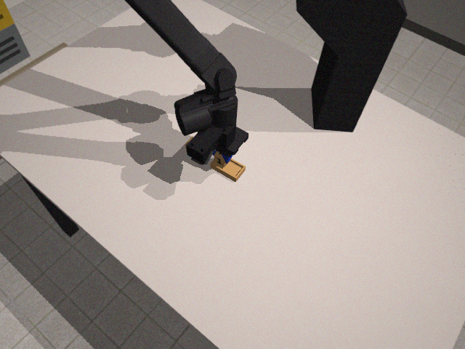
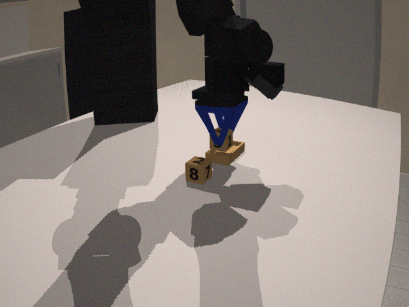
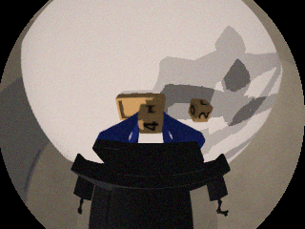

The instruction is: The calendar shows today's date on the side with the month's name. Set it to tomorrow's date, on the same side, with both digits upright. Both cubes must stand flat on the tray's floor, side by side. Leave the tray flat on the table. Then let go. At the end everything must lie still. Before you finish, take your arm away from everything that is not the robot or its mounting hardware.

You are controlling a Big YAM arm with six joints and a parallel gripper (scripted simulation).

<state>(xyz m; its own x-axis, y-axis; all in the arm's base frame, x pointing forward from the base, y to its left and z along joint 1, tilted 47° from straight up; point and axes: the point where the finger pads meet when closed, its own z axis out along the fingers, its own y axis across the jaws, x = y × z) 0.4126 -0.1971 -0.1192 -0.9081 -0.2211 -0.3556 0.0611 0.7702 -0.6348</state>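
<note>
Right now the wooden tray is 3 cm below my hand and 2 cm to the left of it. From my hand the other things lie so: wooden digit cube 9 cm to the right, 3 cm below, 1 cm behind.
</note>
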